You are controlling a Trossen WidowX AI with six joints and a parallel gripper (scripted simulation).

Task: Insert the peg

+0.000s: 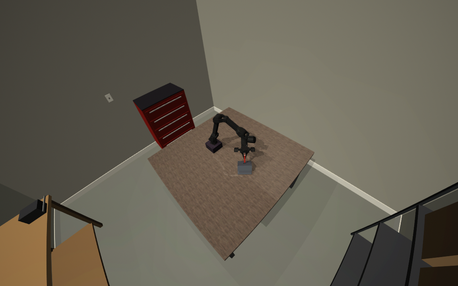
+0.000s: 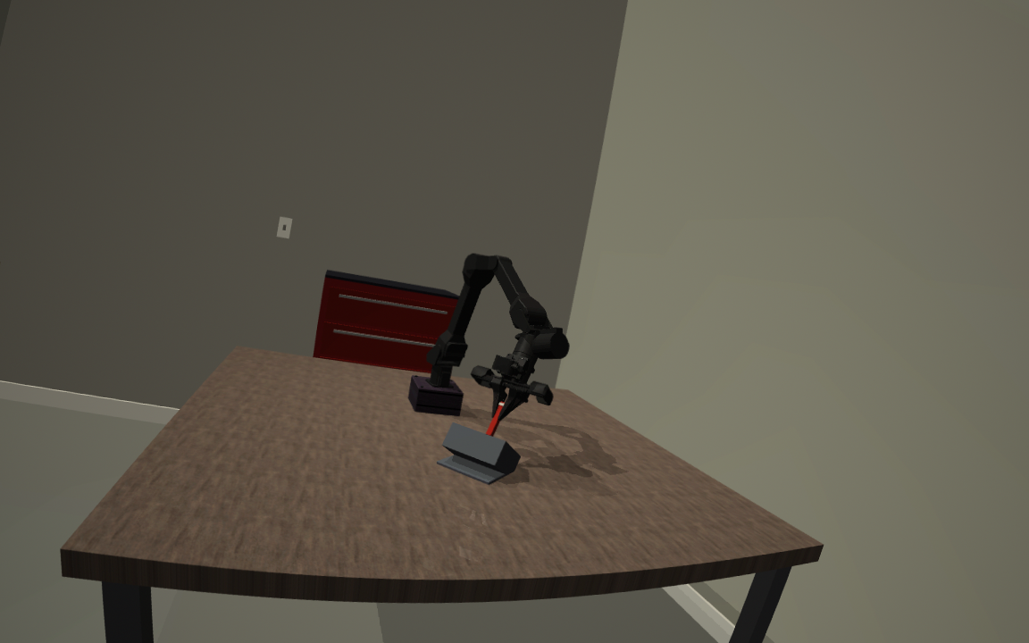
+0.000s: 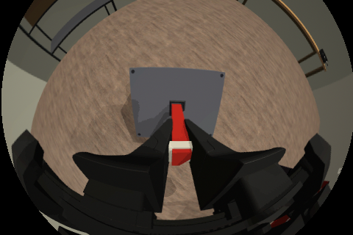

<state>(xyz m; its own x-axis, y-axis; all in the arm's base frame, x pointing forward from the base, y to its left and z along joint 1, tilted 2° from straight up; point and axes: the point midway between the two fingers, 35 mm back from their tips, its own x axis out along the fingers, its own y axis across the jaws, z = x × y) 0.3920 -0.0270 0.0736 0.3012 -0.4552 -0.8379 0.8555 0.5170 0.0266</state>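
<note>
The red peg lies 10 mm behind my gripper tip, 10 mm to the left of it and 10 mm above it. Round my gripper tip: grey sloped panel 20 mm ahead, 30 mm to the right, 70 mm below.
</note>
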